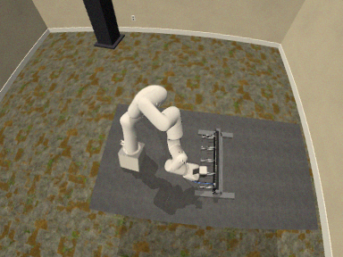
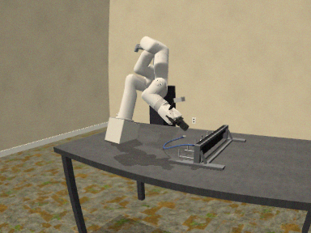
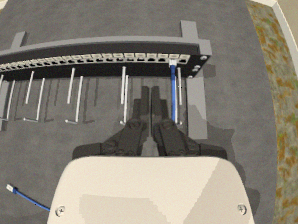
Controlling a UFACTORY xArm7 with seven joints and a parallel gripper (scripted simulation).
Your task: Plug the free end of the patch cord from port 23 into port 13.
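Right now the plug is 230 mm behind my hand, 300 mm to the left of it and 150 mm below it.
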